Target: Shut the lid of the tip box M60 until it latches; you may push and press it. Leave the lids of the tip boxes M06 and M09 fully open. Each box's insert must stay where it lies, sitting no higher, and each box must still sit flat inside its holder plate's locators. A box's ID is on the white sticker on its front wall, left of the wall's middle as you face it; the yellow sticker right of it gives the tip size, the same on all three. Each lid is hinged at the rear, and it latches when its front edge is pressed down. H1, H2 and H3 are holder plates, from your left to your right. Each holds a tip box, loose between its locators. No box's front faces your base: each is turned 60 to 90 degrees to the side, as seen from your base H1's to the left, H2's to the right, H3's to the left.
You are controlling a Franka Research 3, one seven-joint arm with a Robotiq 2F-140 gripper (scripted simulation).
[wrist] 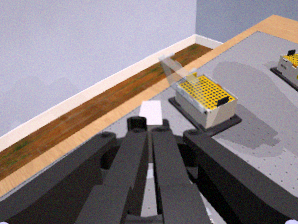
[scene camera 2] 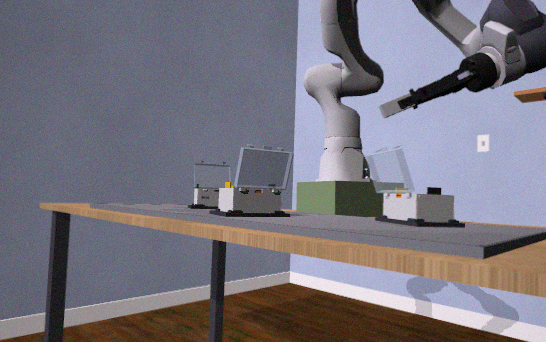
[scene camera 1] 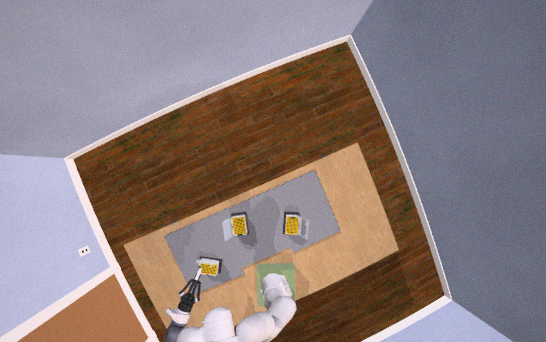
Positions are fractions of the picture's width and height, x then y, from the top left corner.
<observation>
In view: my gripper (scene camera 2: 0.70, 0.33), a tip box (scene camera 2: 0.79, 0.61) and a tip box (wrist: 0.75, 0.51).
My gripper also shows in the wrist view (wrist: 0.51, 0.52).
</observation>
